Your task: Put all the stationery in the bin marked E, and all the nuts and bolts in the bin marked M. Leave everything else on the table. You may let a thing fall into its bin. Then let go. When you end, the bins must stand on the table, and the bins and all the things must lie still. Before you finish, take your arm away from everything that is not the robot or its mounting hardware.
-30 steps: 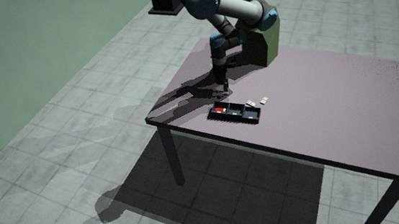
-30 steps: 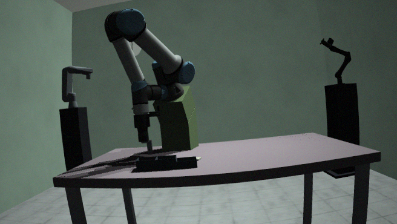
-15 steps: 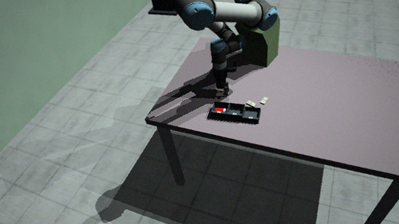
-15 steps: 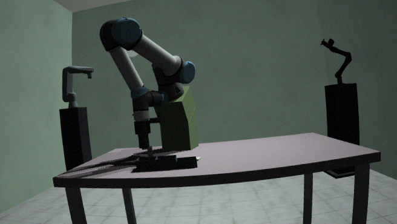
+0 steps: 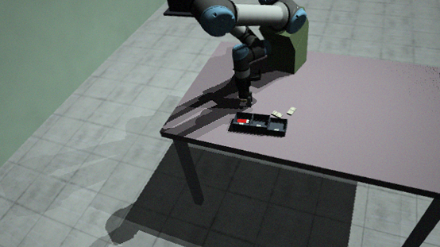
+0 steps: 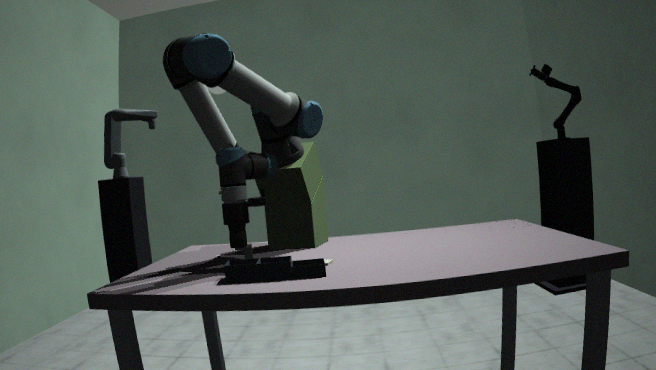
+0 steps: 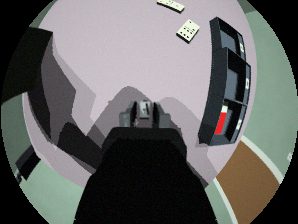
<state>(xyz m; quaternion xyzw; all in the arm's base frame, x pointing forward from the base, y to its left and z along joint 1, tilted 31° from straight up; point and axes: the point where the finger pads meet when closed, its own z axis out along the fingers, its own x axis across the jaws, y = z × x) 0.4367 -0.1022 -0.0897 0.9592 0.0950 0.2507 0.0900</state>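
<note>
Right now my hand is 10 mm above the small grey object. From my hand the other things lie so: red item: 140 mm ahead, 20 mm to the left, 10 mm below; then yellow thing: 50 mm to the right, 10 mm below, 10 mm behind.
</note>
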